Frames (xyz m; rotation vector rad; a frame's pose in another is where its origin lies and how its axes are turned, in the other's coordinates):
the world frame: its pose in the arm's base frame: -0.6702 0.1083 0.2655 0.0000 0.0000 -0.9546
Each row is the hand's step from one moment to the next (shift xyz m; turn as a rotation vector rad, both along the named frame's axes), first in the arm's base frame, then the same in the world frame.
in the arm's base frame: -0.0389 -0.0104 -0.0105 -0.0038 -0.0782 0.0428
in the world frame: -0.0140 -0.0378 -0.0105 0.0616 -0.0483 0.0428
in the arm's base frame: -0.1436 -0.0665 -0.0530 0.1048 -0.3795 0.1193
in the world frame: -0.0287 -0.1556 -0.0530 0.3703 -0.1338 0.1193
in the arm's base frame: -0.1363 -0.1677 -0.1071 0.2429 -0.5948 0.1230
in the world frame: 0.0581 -0.2082 -0.1071 0.6258 -0.1455 0.1230
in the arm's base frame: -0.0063 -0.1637 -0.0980 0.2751 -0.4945 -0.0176
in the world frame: 0.1300 -0.0997 -0.0980 0.5625 -0.0613 -0.0176
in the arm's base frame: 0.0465 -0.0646 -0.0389 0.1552 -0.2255 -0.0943
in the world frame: 0.0796 0.0006 -0.0389 0.2737 -0.0037 -0.0943
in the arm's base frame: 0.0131 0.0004 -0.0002 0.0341 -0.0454 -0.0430
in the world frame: 0.0072 0.0109 -0.0002 0.0568 0.0016 -0.0430
